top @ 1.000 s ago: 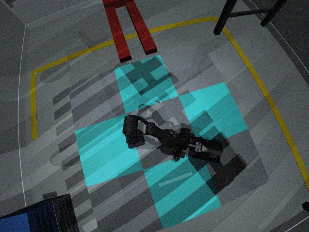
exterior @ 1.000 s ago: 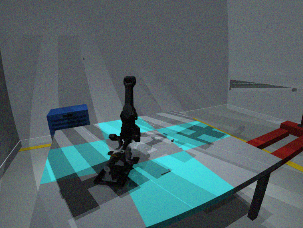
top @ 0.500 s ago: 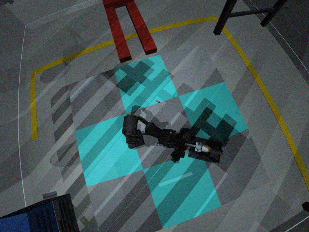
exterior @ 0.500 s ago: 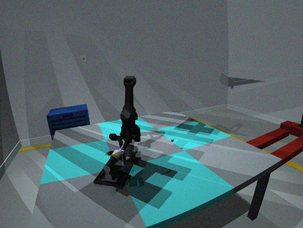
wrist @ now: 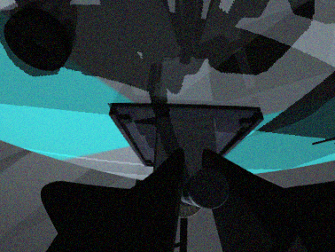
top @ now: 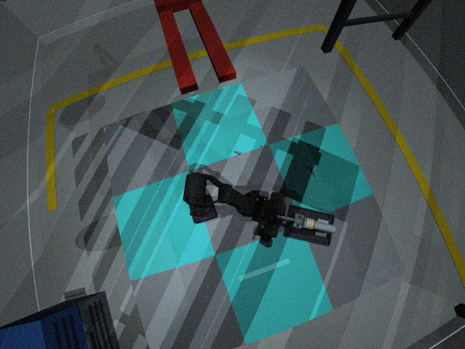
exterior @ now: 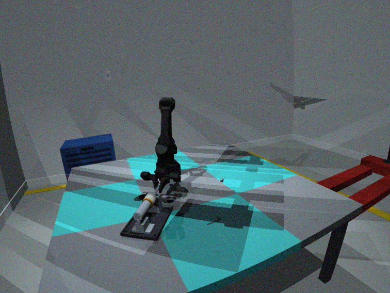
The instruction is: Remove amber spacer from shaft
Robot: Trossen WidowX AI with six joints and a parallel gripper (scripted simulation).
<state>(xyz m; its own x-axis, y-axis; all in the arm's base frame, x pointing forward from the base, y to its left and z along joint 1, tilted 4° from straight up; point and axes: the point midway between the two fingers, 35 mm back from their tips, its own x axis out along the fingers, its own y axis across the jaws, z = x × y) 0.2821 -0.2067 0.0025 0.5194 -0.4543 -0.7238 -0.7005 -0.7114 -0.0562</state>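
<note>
Right now the thin grey shaft is 30 mm to the right of my gripper tip, 30 mm ahead of it and 20 mm above it. The rest, counted from my gripper tip: amber spacer: 90 mm to the right, 90 mm ahead, 20 mm above; then hex key: 260 mm ahead, 130 mm to the left, 60 mm below; then dark ring: 110 mm behind, 50 mm below, 40 mm to the right.
</note>
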